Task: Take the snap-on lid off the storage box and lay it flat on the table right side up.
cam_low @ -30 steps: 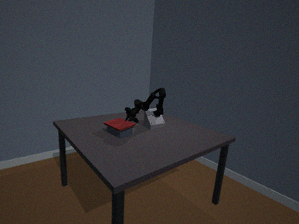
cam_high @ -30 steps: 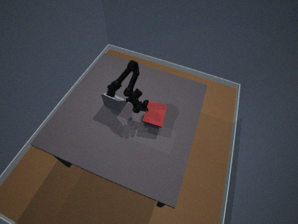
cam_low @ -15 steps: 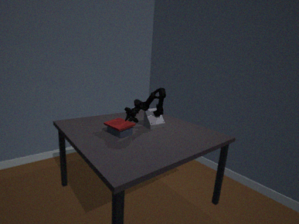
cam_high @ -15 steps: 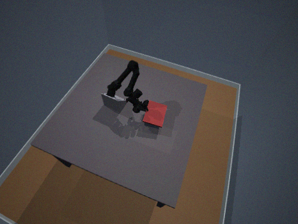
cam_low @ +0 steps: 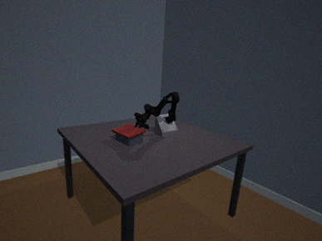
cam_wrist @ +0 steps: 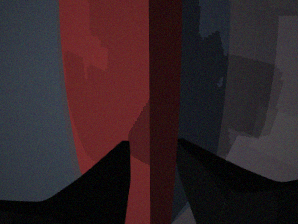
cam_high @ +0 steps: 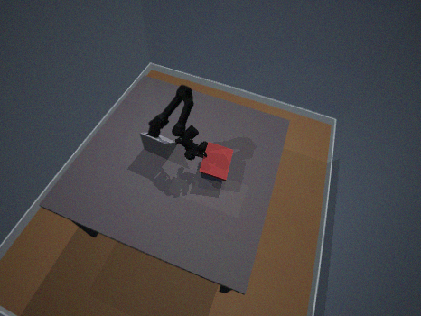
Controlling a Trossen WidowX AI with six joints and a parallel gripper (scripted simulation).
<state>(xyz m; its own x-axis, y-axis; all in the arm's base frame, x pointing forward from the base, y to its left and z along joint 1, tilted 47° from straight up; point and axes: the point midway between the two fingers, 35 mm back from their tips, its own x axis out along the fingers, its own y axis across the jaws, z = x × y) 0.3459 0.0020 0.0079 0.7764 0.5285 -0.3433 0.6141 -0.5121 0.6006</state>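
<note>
My gripper tip is 8 cm short of the red lid, 1 cm to the right of it and 1 cm above it. Also, from my gripper tip: grey storage box (7 cm ahead, 1 cm to the left, 6 cm below).
</note>
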